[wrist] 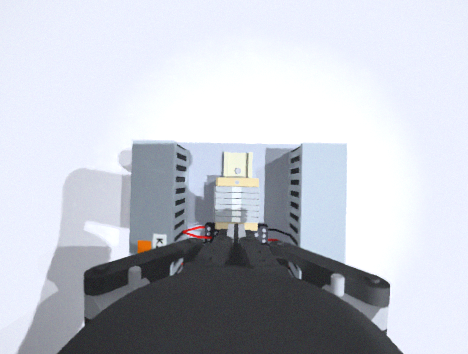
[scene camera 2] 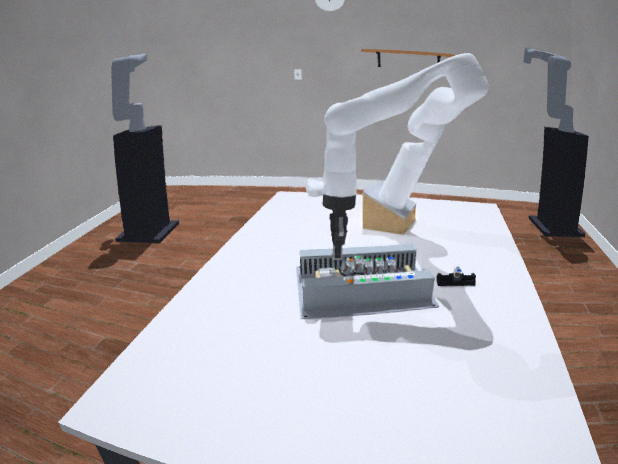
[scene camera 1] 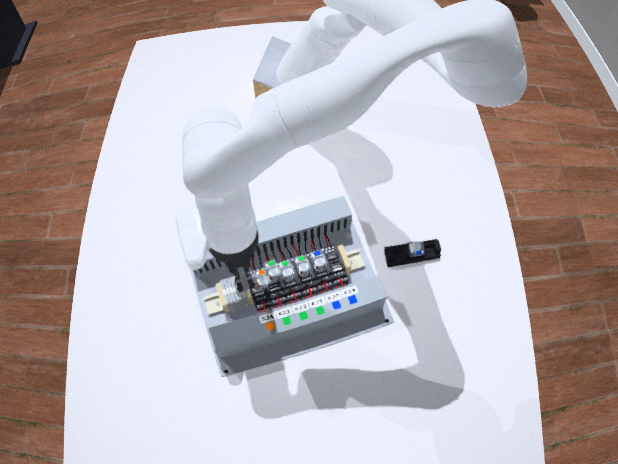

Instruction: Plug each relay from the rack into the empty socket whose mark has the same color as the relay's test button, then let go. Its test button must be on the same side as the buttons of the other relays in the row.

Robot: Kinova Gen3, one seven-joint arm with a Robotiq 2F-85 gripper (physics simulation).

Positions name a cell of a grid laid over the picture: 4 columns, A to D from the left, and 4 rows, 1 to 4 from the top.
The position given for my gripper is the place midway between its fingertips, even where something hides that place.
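Note:
There is a black relay rack (scene camera 1: C3) here, and I can see it. As for my gripper (scene camera 2: C3), I can see that as well, and it appears both in scene camera 1 (scene camera 1: B3) and in the wrist view (wrist: C3).

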